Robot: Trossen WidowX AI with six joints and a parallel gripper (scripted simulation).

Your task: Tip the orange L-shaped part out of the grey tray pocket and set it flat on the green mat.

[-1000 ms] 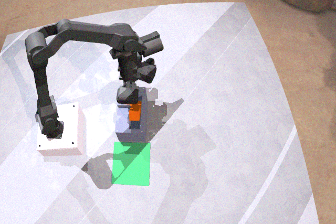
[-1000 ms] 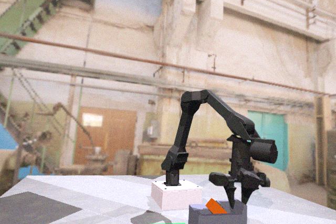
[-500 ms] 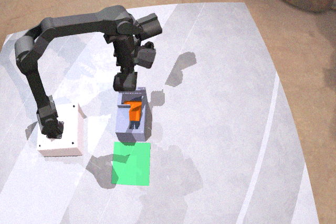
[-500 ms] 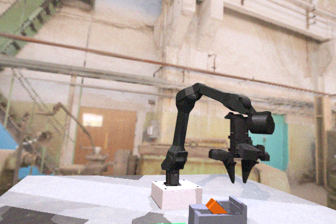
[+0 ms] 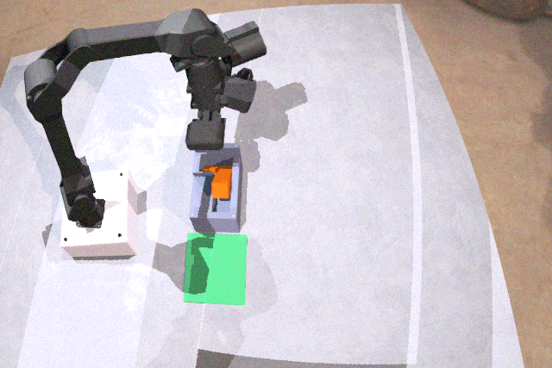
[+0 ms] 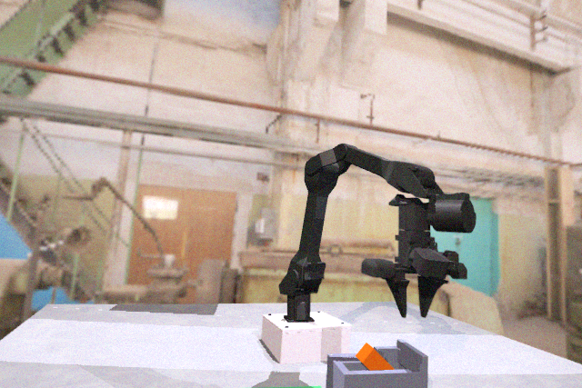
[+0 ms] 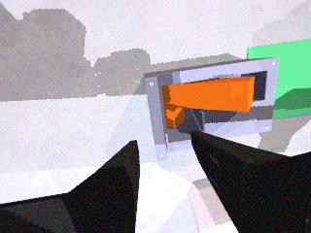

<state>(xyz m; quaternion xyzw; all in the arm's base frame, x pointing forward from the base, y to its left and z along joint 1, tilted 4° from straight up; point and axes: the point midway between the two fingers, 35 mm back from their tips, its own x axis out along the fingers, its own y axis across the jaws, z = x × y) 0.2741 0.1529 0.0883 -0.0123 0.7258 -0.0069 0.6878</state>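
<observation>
My gripper tip is now 10 mm past the orange L-shaped part, 40 mm to the left of it and 100 mm above it. From my gripper tip the other things lie so: green mat: 220 mm to the right, 160 mm below.
</observation>
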